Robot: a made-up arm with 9 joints. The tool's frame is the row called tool.
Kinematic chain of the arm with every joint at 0, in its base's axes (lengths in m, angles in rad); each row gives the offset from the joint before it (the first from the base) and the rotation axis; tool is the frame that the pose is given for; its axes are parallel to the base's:
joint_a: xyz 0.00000 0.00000 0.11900 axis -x
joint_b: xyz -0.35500 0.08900 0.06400 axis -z
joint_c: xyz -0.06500 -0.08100 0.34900 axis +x
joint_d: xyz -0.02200 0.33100 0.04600 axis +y
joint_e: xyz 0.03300 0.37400 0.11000 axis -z
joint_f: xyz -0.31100 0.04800 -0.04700 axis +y
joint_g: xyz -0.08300 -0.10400 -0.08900 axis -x
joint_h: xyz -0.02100 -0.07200 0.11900 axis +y
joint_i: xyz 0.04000 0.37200 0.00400 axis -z
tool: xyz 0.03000 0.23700 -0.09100
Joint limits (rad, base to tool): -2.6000..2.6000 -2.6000..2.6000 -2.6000..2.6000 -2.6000..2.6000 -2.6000..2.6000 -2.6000..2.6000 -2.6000..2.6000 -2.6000..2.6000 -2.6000..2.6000
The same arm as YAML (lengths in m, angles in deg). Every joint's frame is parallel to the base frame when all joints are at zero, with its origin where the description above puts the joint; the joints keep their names.
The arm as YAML. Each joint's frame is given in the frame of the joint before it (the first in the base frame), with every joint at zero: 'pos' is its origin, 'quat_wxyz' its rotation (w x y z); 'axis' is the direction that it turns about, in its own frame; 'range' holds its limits. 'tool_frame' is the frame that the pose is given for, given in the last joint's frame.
length_unit: m
angle_unit: deg
joints:
  - joint: joint_a
    pos: [0.0, 0.0, 0.119]
    quat_wxyz: [1.0, 0.0, 0.0, 0.0]
    axis: [-1.0, 0.0, 0.0]
    range: [-148.97, 148.97]
  - joint: joint_b
    pos: [-0.355, 0.089, 0.064]
    quat_wxyz: [1.0, 0.0, 0.0, 0.0]
    axis: [0.0, 0.0, -1.0]
    range: [-148.97, 148.97]
  - joint: joint_c
    pos: [-0.065, -0.081, 0.349]
    quat_wxyz: [1.0, 0.0, 0.0, 0.0]
    axis: [1.0, 0.0, 0.0]
    range: [-148.97, 148.97]
  - joint: joint_d
    pos: [-0.022, 0.331, 0.046]
    quat_wxyz: [1.0, 0.0, 0.0, 0.0]
    axis: [0.0, 1.0, 0.0]
    range: [-148.97, 148.97]
  - joint: joint_e
    pos: [0.033, 0.374, 0.11]
    quat_wxyz: [1.0, 0.0, 0.0, 0.0]
    axis: [0.0, 0.0, -1.0]
    range: [-148.97, 148.97]
  - joint: joint_f
    pos: [-0.311, 0.048, -0.047]
    quat_wxyz: [1.0, 0.0, 0.0, 0.0]
    axis: [0.0, 1.0, 0.0]
    range: [-148.97, 148.97]
  - joint: joint_g
    pos: [-0.083, -0.104, -0.089]
    quat_wxyz: [1.0, 0.0, 0.0, 0.0]
    axis: [-1.0, 0.0, 0.0]
    range: [-148.97, 148.97]
  - joint: joint_h
    pos: [-0.021, -0.072, 0.119]
    quat_wxyz: [1.0, 0.0, 0.0, 0.0]
    axis: [0.0, 1.0, 0.0]
    range: [-148.97, 148.97]
  - joint: joint_i
    pos: [0.04, 0.372, 0.004]
    quat_wxyz: [1.0, 0.0, 0.0, 0.0]
    axis: [0.0, 0.0, -1.0]
    range: [-148.97, 148.97]
tool_frame:
  pos: [0.03, 0.237, -0.091]
  quat_wxyz: [1.0, 0.0, 0.0, 0.0]

